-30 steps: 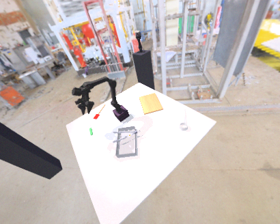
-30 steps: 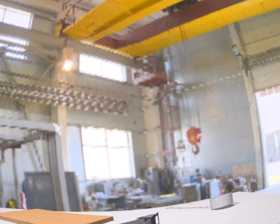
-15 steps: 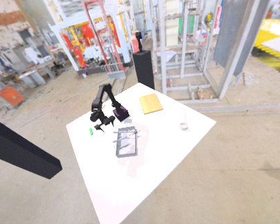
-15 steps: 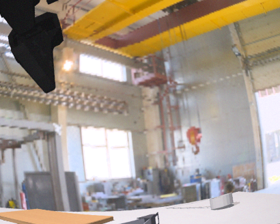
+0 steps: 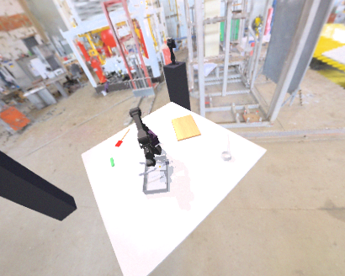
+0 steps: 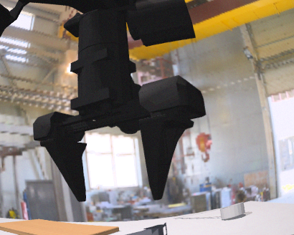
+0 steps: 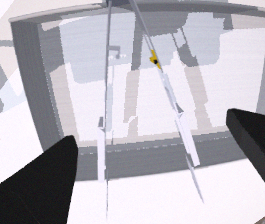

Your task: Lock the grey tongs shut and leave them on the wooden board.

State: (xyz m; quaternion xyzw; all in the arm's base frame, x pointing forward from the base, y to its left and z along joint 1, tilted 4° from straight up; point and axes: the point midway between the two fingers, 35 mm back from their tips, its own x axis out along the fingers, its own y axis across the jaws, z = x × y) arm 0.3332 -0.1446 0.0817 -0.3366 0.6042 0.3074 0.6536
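Now: gripper tip 6 cm above the yellow piece, 3 cm short of it and 1 cm to the right of it. From my gripper tip the other things lie so: grey roasting tin 10 cm below, 4 cm to the right, 2 cm ahead; then wooden board 54 cm to the left, 20 cm behind, 12 cm below.
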